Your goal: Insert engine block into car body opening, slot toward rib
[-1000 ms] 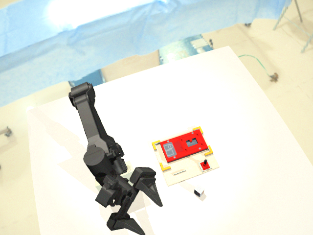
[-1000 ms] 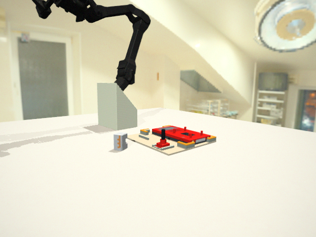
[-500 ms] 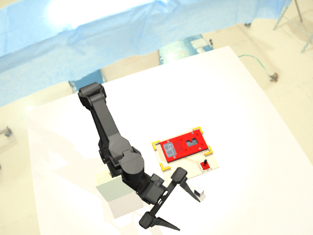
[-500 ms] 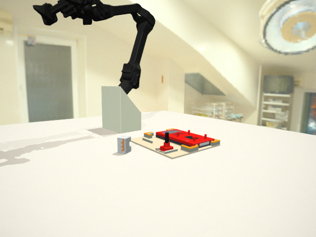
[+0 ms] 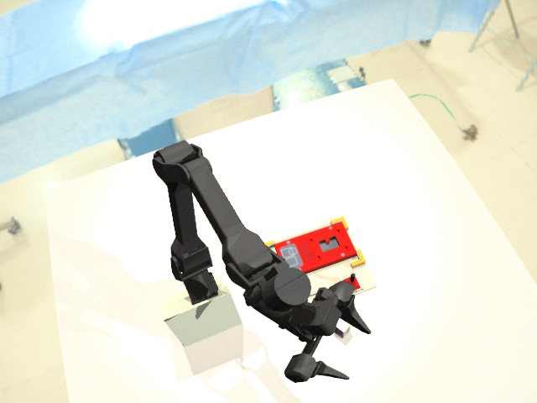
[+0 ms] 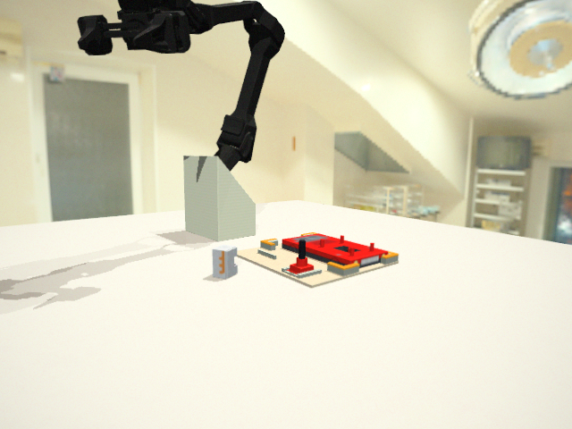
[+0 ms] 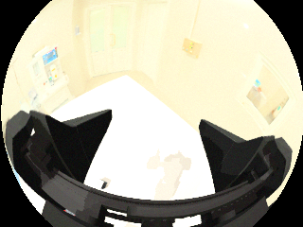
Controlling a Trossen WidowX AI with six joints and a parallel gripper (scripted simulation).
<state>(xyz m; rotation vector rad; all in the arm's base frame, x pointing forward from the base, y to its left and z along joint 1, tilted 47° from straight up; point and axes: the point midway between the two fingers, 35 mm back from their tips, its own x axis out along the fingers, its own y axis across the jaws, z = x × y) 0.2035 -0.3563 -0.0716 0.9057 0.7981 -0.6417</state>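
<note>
My gripper tip is now 34 cm above the engine block, 17 cm to the right of it and 6 cm short of it. Round my gripper tip: black post (33 cm below, 26 cm to the left, 14 cm ahead).
</note>
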